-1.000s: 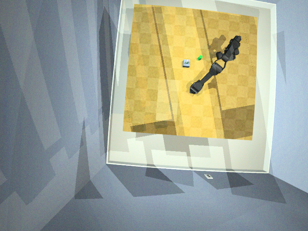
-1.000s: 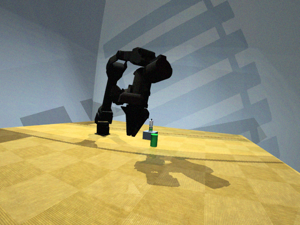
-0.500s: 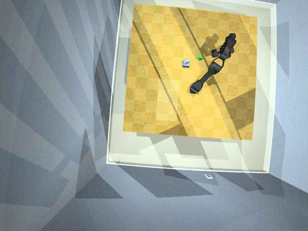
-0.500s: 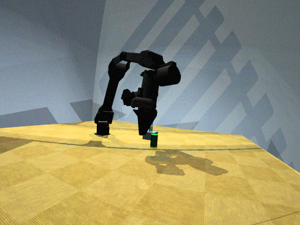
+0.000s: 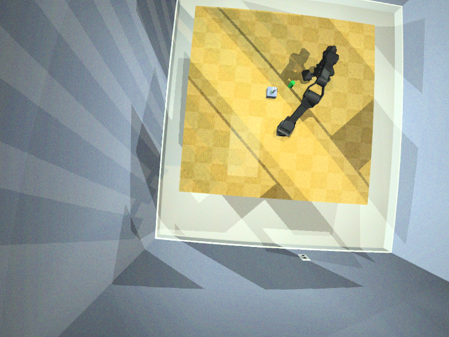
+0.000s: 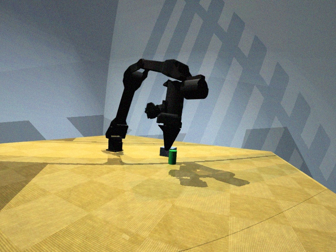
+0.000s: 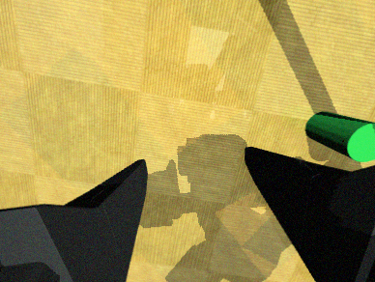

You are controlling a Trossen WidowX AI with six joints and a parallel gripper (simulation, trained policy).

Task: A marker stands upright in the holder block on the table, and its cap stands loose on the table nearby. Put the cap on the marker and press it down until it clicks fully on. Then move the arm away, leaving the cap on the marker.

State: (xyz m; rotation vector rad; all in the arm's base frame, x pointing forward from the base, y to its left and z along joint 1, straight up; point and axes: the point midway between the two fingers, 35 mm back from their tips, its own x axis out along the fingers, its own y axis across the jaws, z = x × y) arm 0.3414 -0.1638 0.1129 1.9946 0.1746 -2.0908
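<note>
Now: the green cap 2 cm behind my gripper tip, 13 cm to the left of it and 5 cm below it. Round my gripper tip: grey holder block 9 cm behind, 25 cm to the left, 6 cm below.
</note>
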